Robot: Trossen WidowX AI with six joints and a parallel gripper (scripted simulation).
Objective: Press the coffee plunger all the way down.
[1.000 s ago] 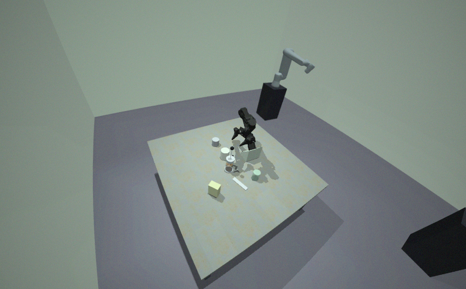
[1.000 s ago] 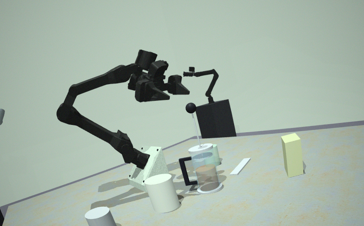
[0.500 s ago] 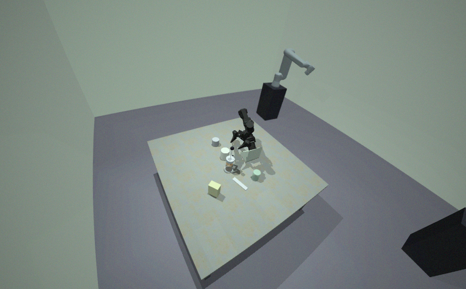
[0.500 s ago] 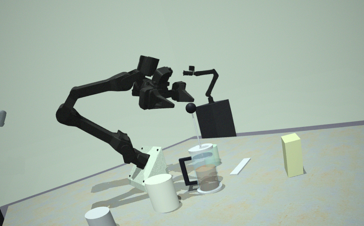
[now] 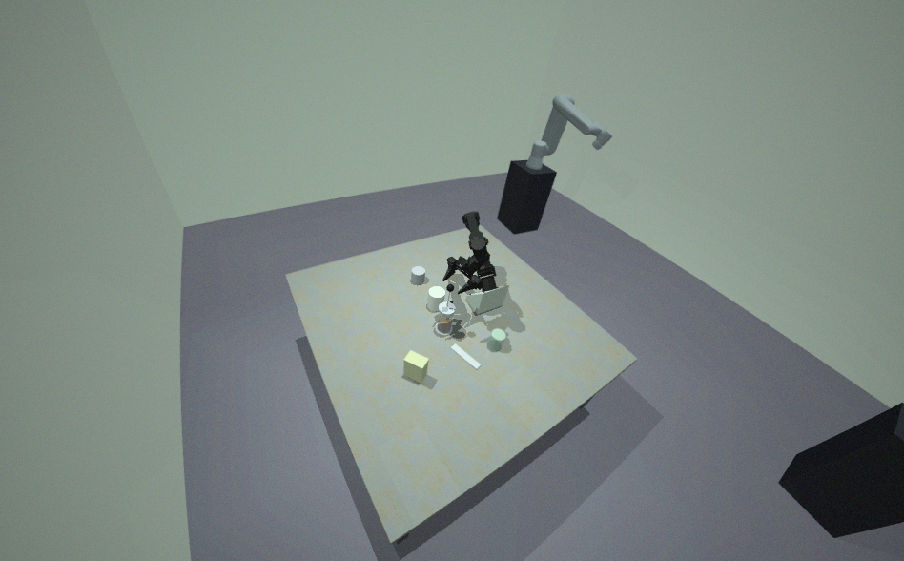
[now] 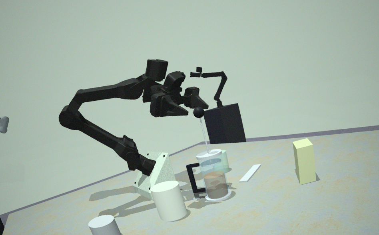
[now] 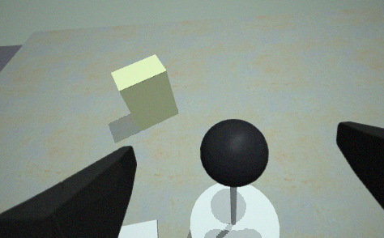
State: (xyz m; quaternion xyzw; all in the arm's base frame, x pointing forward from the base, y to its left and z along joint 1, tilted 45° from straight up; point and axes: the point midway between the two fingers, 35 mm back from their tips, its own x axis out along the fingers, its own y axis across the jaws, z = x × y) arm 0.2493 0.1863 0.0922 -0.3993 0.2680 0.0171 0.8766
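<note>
My gripper tip is 14 cm above the coffee press, 1 cm to the left of it and 1 cm past it. The rest, counted from my gripper tip: pale green cylinder (23 cm below, 18 cm behind, 17 cm to the left); white cylinder (22 cm below, 15 cm to the right, 3 cm behind); pale yellow block (21 cm below, 21 cm ahead, 17 cm to the left).
</note>
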